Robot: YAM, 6 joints.
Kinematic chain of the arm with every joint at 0, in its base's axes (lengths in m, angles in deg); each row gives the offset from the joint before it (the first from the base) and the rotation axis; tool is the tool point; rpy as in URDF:
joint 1: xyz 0 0 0.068 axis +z
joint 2: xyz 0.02 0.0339 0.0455 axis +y
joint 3: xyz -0.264 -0.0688 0 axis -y
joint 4: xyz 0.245 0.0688 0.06 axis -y
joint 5: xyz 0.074 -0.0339 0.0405 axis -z
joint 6: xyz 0.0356 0 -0.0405 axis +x
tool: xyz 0 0 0 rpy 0 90 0
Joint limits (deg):
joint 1: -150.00..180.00
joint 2: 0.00..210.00
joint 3: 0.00..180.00
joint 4: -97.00..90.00
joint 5: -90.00..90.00
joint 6: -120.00..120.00
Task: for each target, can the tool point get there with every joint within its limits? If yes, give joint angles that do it. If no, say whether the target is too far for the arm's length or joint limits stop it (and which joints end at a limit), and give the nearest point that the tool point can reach.
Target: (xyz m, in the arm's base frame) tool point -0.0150 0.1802 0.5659
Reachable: yes | joints 105.00 73.17 85.45 72.73 64.56 -20.38
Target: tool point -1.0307 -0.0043 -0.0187
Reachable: no: too far | nearest point -0.6406 -0.0004 0.0323 | short by 0.393 m
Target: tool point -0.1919 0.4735 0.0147
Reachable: yes | joints 112.48 156.34 120.08 -45.33 6.04 24.34
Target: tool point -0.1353 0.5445 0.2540
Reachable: yes | joints 102.18 135.10 116.10 6.46 -29.15 31.93
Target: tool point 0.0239 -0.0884 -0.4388
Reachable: no: joint limits stop it (at a limit: joint 2) | nearest point 0.0318 -0.1177 -0.3574 | short by 0.087 m
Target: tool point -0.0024 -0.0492 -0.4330
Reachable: no: joint limits stop it (at a limit: joint 2) | nearest point -0.0045 -0.0917 -0.3446 | short by 0.098 m
